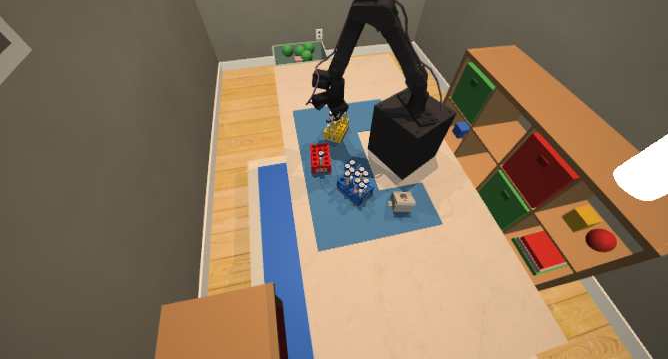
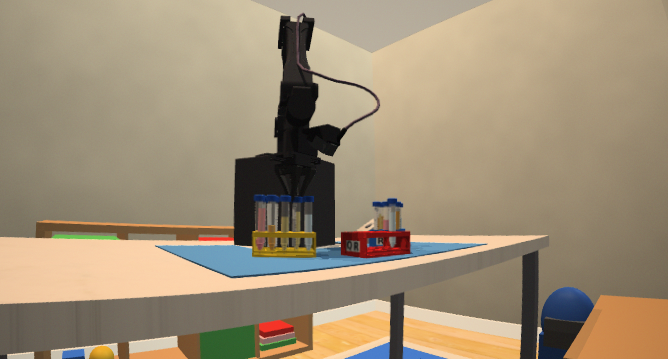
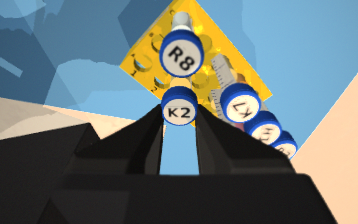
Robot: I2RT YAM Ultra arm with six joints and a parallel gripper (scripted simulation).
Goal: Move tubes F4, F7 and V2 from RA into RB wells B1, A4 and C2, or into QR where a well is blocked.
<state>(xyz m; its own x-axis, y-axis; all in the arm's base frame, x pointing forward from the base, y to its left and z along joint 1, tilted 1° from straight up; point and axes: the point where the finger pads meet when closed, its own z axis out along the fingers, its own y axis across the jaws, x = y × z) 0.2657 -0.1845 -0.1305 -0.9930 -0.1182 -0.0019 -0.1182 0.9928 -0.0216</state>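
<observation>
My hand is 10 mm short of the tube and 60 mm above it. Also, from my hand: red rack: 120 mm ahead, 130 mm to the left, 100 mm below; tube R8: 40 mm ahead, 60 mm below; rack RB: 10 mm behind, 20 mm to the right, 100 mm below.
</observation>
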